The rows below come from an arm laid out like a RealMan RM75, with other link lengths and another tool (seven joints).
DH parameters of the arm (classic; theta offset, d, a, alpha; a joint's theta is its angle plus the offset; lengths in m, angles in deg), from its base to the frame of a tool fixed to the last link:
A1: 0 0.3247 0 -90
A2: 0 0 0 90
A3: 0 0.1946 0 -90
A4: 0 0 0 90
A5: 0 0.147 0 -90
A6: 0 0 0 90
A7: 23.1 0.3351 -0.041 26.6
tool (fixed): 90 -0.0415 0 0
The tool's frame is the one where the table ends.
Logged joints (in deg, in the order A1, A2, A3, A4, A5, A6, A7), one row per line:
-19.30 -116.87 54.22 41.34 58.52 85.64 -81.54
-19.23 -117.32 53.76 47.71 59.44 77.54 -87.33
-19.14 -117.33 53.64 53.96 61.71 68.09 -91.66
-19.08 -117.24 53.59 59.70 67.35 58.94 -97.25
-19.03 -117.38 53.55 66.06 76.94 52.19 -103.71
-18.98 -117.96 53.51 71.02 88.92 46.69 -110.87
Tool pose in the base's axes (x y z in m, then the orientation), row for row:
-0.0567 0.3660 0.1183 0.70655 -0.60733 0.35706 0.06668
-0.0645 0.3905 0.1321 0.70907 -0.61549 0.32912 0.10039
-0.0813 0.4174 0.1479 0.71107 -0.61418 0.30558 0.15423
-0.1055 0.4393 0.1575 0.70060 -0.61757 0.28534 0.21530
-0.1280 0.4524 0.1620 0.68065 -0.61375 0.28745 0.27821
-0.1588 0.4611 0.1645 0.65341 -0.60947 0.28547 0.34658
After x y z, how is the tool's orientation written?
As a quaternion, w x y z.
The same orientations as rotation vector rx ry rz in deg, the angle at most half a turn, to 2 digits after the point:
-77.32 45.46 8.49
-78.28 41.86 12.77
-78.05 38.83 19.60
-78.80 36.41 27.47
-78.93 36.97 35.78
-79.22 37.11 45.05

